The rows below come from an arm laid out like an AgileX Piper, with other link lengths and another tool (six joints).
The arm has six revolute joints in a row. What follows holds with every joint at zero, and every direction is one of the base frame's. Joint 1 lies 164.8 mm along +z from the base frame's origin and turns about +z. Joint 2 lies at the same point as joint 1 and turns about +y. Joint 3 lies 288.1 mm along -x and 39.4 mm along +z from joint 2 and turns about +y. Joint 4 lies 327.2 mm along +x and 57.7 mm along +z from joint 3 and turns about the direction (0.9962, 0, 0.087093). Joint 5 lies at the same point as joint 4 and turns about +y. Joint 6 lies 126.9 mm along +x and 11.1 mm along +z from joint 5 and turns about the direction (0.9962, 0, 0.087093). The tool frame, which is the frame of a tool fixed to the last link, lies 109.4 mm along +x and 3.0 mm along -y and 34.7 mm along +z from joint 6; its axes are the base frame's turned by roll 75.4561, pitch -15.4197 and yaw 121.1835 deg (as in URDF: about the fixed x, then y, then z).
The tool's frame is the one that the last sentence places.
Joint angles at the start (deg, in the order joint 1, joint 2, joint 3, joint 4, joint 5, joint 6):
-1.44 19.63 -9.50 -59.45 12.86 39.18
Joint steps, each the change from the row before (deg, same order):
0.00 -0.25 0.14 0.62 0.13 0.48
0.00 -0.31 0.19 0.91 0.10 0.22
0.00 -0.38 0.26 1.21 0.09 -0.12
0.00 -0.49 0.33 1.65 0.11 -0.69
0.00 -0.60 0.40 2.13 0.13 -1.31
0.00 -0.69 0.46 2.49 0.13 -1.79
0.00 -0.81 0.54 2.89 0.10 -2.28
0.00 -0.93 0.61 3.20 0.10 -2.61
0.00 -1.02 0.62 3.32 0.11 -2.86
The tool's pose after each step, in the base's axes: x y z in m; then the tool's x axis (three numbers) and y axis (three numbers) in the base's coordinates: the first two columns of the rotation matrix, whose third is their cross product. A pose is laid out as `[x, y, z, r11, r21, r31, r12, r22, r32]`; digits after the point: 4 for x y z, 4 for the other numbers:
[0.3084, -0.0488, 0.2733, -0.2594, 0.9615, 0.0906, 0.1975, -0.0391, 0.9795]
[0.3075, -0.0492, 0.2722, -0.2561, 0.9605, 0.1086, 0.1949, -0.0587, 0.9791]
[0.3066, -0.0493, 0.2706, -0.2537, 0.9590, 0.1264, 0.1935, -0.0777, 0.9780]
[0.3054, -0.0492, 0.2685, -0.2523, 0.9571, 0.1427, 0.1935, -0.0946, 0.9765]
[0.3040, -0.0487, 0.2658, -0.2521, 0.9548, 0.1575, 0.1952, -0.1093, 0.9747]
[0.3025, -0.0479, 0.2626, -0.2533, 0.9522, 0.1710, 0.1981, -0.1219, 0.9726]
[0.3009, -0.0466, 0.2592, -0.2565, 0.9490, 0.1833, 0.2017, -0.1329, 0.9704]
[0.2991, -0.0449, 0.2554, -0.2611, 0.9453, 0.1955, 0.2054, -0.1435, 0.9681]
[0.2973, -0.0429, 0.2520, -0.2672, 0.9415, 0.2055, 0.2086, -0.1517, 0.9662]

